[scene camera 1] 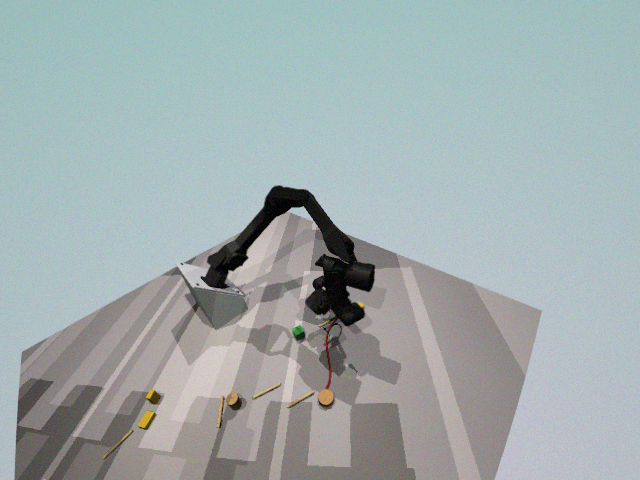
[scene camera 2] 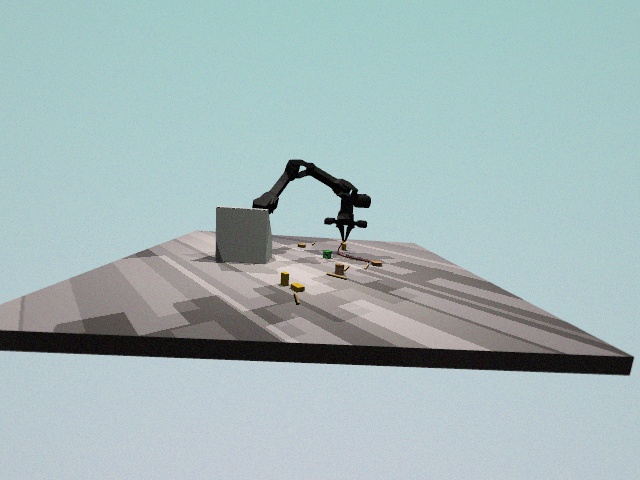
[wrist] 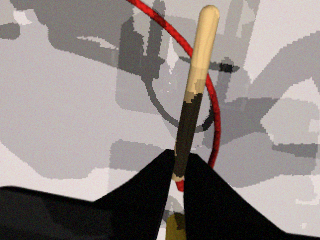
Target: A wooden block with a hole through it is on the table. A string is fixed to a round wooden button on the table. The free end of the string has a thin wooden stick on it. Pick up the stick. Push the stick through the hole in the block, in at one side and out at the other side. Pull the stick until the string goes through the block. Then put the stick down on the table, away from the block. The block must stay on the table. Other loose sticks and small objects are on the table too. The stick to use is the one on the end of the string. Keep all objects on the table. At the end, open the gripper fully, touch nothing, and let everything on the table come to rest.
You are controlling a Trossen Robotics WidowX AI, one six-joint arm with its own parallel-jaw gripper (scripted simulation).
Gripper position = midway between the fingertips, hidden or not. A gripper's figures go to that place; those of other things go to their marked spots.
Scene:
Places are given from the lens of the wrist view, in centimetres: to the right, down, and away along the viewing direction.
gripper (wrist: 179, 159): 1, 2, 11
thin wooden stick (wrist: 207, 25): 2, -3, 8

